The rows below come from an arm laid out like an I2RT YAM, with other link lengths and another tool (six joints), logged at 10 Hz.
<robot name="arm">
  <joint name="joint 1" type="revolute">
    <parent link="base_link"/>
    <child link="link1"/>
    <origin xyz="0 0 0.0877" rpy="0 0 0"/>
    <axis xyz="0 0 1"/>
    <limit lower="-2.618" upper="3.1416"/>
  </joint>
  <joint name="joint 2" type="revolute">
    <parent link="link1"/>
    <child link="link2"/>
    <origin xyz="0.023 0.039 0.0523" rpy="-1.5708 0 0"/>
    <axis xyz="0 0 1"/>
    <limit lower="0" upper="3.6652"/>
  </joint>
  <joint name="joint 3" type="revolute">
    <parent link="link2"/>
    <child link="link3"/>
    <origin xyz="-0.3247 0 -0.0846" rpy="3.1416 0 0"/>
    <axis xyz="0 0 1"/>
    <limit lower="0" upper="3.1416"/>
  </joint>
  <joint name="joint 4" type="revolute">
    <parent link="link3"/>
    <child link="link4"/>
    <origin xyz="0.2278 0.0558 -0.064" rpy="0 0 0"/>
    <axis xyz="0 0 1"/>
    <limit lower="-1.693" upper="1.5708"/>
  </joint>
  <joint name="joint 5" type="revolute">
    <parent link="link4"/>
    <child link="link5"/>
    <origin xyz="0.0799 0.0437 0.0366" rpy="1.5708 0 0"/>
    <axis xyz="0 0 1"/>
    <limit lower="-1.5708" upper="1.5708"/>
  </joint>
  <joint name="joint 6" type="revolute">
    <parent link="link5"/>
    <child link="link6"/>
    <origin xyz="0.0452 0 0.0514" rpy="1.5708 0 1.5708"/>
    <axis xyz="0 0 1"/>
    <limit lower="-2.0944" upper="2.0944"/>
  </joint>
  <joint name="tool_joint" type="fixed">
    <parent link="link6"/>
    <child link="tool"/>
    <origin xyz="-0.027 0.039 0.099" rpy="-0.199 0 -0.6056"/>
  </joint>
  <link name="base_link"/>
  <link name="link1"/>
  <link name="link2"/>
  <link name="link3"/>
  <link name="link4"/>
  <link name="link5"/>
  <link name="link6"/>
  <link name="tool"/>
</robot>
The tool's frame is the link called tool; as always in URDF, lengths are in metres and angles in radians.
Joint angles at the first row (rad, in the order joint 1, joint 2, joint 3, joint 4, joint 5, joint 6):
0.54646 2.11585 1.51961 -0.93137 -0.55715 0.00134
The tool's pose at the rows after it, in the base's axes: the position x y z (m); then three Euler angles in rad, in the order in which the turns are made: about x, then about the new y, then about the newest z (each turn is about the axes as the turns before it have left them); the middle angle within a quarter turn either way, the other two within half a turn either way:
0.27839, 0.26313, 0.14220, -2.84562, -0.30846, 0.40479
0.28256, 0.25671, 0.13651, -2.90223, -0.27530, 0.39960
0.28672, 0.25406, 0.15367, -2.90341, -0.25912, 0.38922
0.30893, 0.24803, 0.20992, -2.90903, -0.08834, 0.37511
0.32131, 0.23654, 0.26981, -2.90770, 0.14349, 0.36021
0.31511, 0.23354, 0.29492, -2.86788, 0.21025, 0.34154
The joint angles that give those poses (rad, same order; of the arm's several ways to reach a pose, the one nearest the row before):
0.55296 2.11623 1.51807 -0.91725 -0.52701 0.00134
0.55219 2.11585 1.51844 -0.91876 -0.46254 0.00096
0.54417 2.09792 1.56997 -0.97907 -0.45529 -0.01507
0.52967 2.01172 1.71493 -1.06642 -0.36527 -0.01547
0.52816 1.88659 1.79960 -1.07746 -0.24472 -0.01430
0.53083 1.82058 1.80072 -1.06639 -0.24089 -0.01430

